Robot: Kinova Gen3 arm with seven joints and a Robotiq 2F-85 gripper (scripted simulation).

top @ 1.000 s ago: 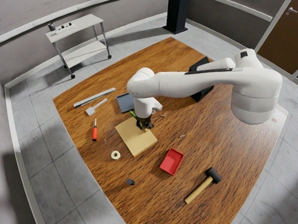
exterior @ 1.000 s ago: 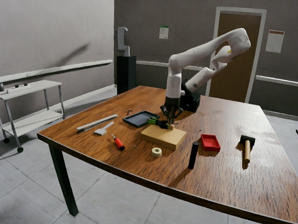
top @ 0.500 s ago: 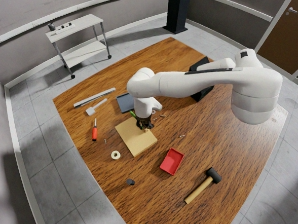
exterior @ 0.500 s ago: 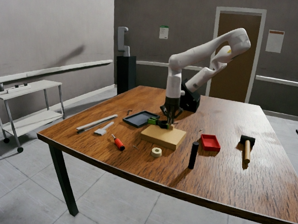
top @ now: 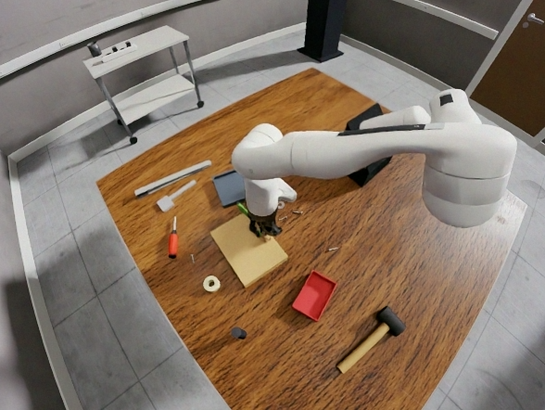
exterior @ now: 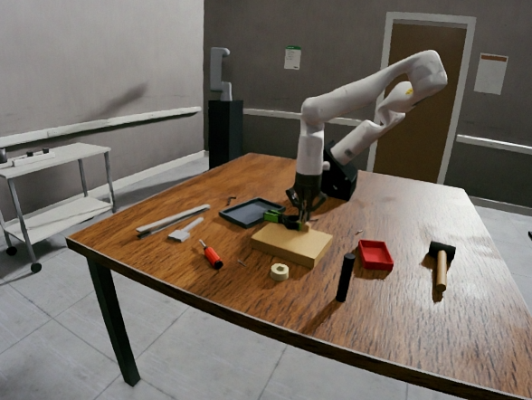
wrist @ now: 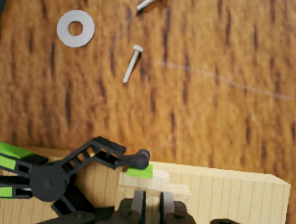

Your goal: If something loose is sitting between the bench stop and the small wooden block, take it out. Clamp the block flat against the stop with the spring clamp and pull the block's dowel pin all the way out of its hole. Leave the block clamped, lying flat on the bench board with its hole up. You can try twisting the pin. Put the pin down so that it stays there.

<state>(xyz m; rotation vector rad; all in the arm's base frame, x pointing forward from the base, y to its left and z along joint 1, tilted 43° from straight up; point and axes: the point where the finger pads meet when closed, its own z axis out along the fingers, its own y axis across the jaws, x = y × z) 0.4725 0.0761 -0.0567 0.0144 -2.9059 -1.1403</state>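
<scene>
My gripper is now 20 mm above the pale dowel pin. The rest, counted from my hand: wooden block: 40 mm below; then bench board: 50 mm ahead, 10 mm to the right, 50 mm below; then red bin: 230 mm to the left, 70 mm below.
</scene>
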